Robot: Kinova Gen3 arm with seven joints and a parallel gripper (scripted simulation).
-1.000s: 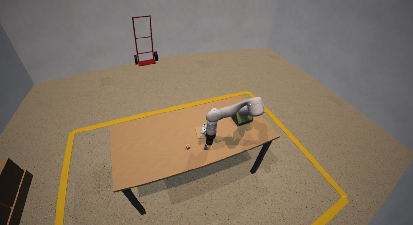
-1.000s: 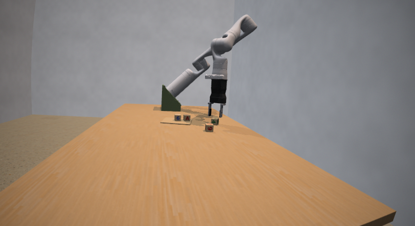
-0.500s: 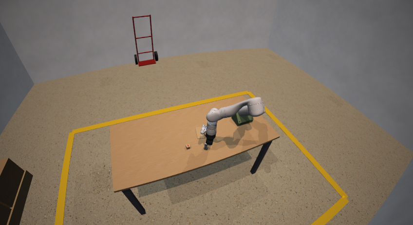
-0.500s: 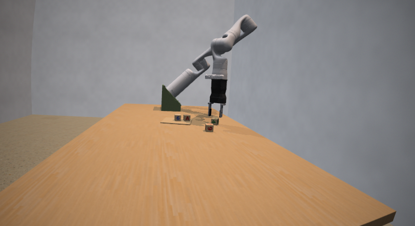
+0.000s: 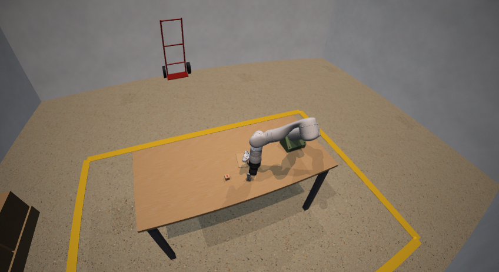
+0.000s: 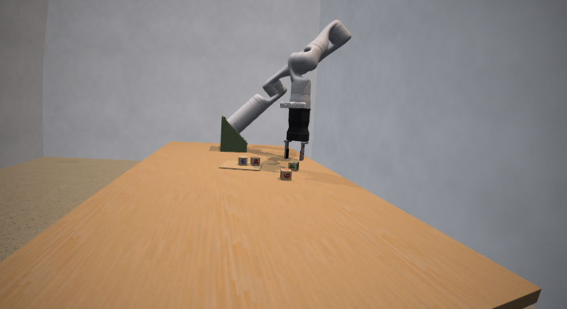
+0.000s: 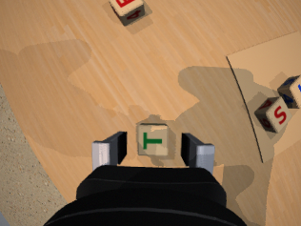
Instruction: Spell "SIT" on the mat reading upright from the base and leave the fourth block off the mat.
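The green-marked block lies 4 cm below my hand. From my hand the other things lie so: blue-marked block (7 cm behind, 17 cm to the right, 4 cm below); then tan mat (7 cm behind, 17 cm to the right, 5 cm below); then E block (14 cm ahead, 7 cm to the right, 4 cm below).
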